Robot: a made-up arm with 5 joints.
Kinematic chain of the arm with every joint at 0, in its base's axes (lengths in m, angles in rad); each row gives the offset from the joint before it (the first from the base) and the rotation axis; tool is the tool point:
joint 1: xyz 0 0 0.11 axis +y
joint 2: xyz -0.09 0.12 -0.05 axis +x
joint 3: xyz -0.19 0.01 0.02 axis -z
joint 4: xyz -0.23 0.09 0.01 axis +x
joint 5: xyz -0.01 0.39 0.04 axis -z
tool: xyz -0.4 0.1 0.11
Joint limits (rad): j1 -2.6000..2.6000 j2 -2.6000..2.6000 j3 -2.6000..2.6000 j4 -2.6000..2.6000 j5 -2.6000..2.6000
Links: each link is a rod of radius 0.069 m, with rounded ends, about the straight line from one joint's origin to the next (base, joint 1, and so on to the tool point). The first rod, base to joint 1, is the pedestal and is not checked.
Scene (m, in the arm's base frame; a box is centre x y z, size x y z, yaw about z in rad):
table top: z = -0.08
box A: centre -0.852 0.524 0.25 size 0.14 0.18 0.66 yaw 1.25
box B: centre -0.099 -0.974 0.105 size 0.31 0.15 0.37 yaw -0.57
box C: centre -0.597 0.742 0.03 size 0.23 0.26 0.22 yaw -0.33
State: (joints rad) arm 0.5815 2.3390 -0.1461 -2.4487 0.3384
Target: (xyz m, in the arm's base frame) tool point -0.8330 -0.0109 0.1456
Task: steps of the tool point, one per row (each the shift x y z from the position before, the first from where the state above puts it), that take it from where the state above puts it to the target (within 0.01 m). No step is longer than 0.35 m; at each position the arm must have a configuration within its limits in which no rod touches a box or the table.
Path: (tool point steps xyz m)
1: 0.0079 -0.1235 0.1479
2: 0.1414 -0.1281 0.1673
3: 0.2557 -0.0894 0.0994
4: 0.2907 -0.0302 -0.0261
5: 0.2279 0.0218 -0.1449
6: -0.2736 -0.0598 0.1220
7: -0.3137 -0.0814 -0.0156
8: -0.2817 -0.0907 -0.1624
9: -0.1818 -0.0843 -0.2808
10: -0.0371 -0.0610 -0.3391

